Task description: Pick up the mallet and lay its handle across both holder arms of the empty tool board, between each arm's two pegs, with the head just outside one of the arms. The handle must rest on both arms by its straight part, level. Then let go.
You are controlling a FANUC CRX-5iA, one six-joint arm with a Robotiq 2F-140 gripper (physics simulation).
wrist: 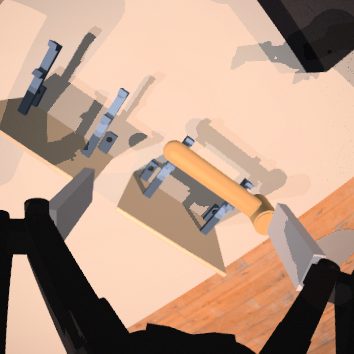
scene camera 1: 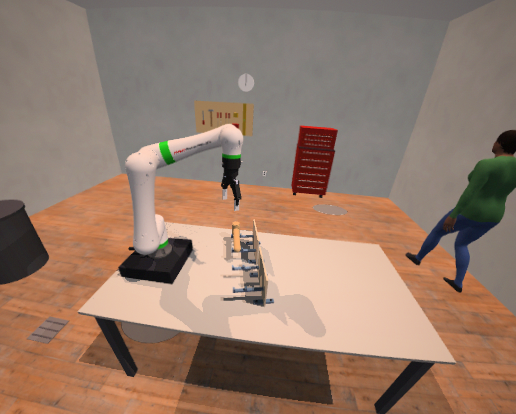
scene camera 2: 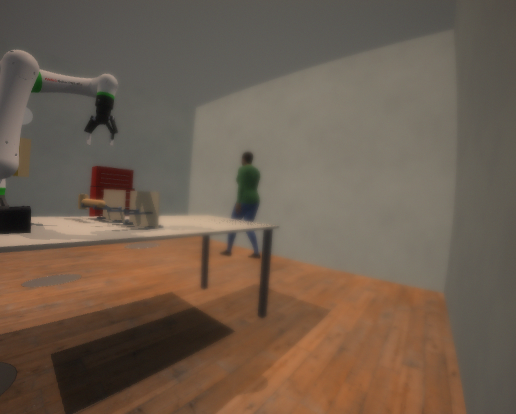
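Pixels of known places: gripper, fingertip midpoint: (wrist: 184,201) (scene camera 1: 230,204) (scene camera 2: 99,144); arm's base at its link origin: (scene camera 1: 160,251).
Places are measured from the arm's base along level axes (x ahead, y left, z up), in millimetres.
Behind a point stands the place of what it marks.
The tan mallet (scene camera 1: 237,241) {y 72, x 491, z 51 mm} (scene camera 2: 95,203) {y 44, x 469, z 30 mm} (wrist: 215,182) {y 121, x 480, z 51 mm} lies across both arms of the farther tool board (scene camera 1: 255,231) {y 122, x 607, z 102 mm} (scene camera 2: 114,200) {y 113, x 608, z 48 mm} (wrist: 170,225) {y 118, x 608, z 63 mm}, its head (wrist: 262,215) {y 233, x 461, z 75 mm} outside one arm. The empty tool board (scene camera 1: 264,280) {y -272, x 654, z 69 mm} (scene camera 2: 145,209) {y -211, x 646, z 15 mm} (wrist: 50,142) {y -171, x 641, z 46 mm} stands beside it, nearer scene camera 1. Its two blue-grey holder arms (wrist: 40,77) {y -269, x 563, z 17 mm} (wrist: 106,122) {y -114, x 542, z 22 mm} carry nothing. My gripper (scene camera 1: 230,201) {y -1, x 453, z 360 mm} (scene camera 2: 100,142) {y -1, x 453, z 360 mm} (wrist: 184,201) {y -1, x 453, z 360 mm} is open and empty, pointing down high above the mallet. In the wrist view the mallet shows between and beyond the wide-set fingers, nearer the right one.
The arm's black base (scene camera 1: 156,260) {y -89, x 15, z 4 mm} (wrist: 300,30) {y 37, x 158, z 7 mm} stands on the white table (scene camera 1: 350,300) {y -266, x 1157, z -82 mm} (scene camera 2: 185,222) {y -133, x 1001, z -83 mm}, on the side the holder arms point to. A person in green (scene camera 1: 480,195) (scene camera 2: 248,182) is on the floor beyond the table. A red tool cabinet (scene camera 1: 314,160) stands near the back wall.
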